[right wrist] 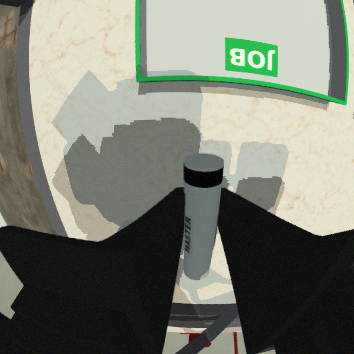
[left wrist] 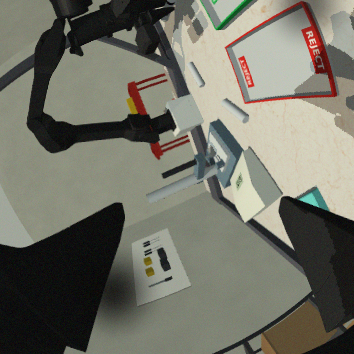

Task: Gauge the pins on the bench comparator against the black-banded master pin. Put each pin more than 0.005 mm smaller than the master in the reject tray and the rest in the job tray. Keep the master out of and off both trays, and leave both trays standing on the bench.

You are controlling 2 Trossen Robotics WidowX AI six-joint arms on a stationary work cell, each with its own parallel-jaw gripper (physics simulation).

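Frame: origin at the left arm's base, x ahead, y left, z up, level; millimetres.
Seen in the pictures: left gripper, between the fingertips: (left wrist: 204,208); right gripper, between the fingertips: (right wrist: 199,195) (left wrist: 171,5); right arm's base, origin of its link: (left wrist: 170,119).
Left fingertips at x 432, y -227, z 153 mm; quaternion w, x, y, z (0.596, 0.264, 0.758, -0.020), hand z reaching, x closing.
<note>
Offsets run from my left fingertips to a thing's top centre. "*": to the spot under its first point.
The master pin {158 mm ahead, 356 mm right, 133 mm down} (right wrist: 201,220), grey with a black band and the word MASTER, is between the fingertips of my right gripper (right wrist: 199,195), which is shut on it over the bench. The green-rimmed job tray {* 58 mm ahead, 338 mm right, 196 mm down} (right wrist: 175,40) (left wrist: 220,24) stands beyond it. My left gripper (left wrist: 204,208) is open and empty. In the left wrist view, the red-rimmed reject tray {75 mm ahead, 115 mm right, 182 mm down} (left wrist: 287,99) stands on the bench with no pin showing in it. Two plain pins, one pin {308 mm ahead, 254 mm right, 181 mm down} (left wrist: 197,74) and another pin {232 mm ahead, 104 mm right, 181 mm down} (left wrist: 235,110), lie on the bench beside it. The comparator (left wrist: 229,175) is blue-grey with a pale display box {* 221 mm ahead, 51 mm left, 148 mm down} (left wrist: 252,187).
In the left wrist view, a teal block {121 mm ahead, 142 mm left, 179 mm down} (left wrist: 314,198) is partly hidden behind a left finger. A dark frame edge (left wrist: 212,187) runs along the bench. A black arm (left wrist: 95,132) reaches in from the left. A picture sheet (left wrist: 160,265) and a brown box (left wrist: 297,327) show lower down.
</note>
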